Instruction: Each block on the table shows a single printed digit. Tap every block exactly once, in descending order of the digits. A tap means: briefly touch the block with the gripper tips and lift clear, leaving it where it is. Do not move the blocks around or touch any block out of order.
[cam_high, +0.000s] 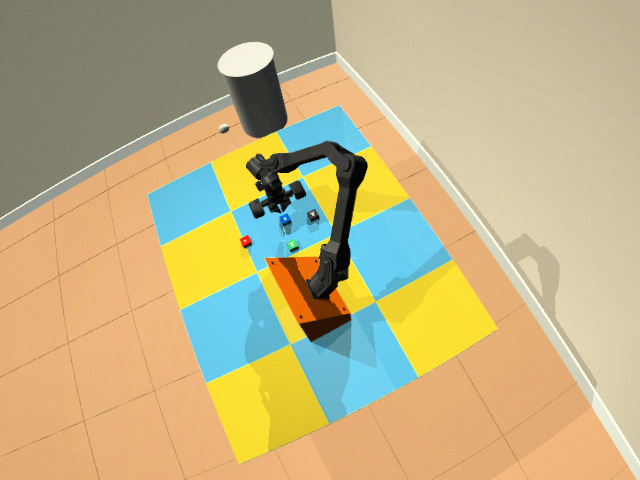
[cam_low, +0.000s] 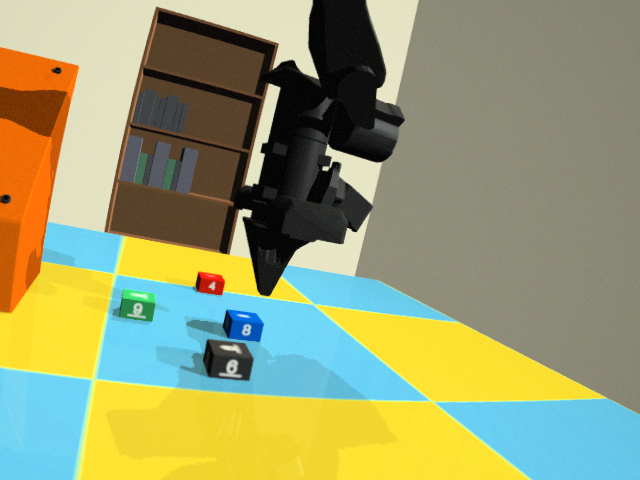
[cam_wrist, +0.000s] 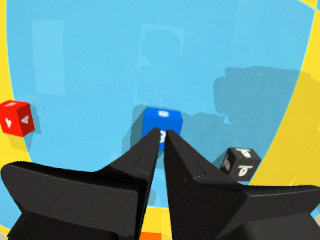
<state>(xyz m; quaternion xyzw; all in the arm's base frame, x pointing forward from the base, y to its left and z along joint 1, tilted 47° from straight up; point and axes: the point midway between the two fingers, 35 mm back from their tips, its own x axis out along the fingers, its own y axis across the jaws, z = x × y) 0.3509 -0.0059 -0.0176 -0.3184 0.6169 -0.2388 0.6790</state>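
The blue block is 30 mm below my gripper tip and 10 mm behind it. The rest, counted from my gripper tip: black block 100 mm to the right, 40 mm behind, 30 mm below; then red block 160 mm to the left, 40 mm behind, 30 mm below; then green block 120 mm behind, 30 mm below, 10 mm to the left.
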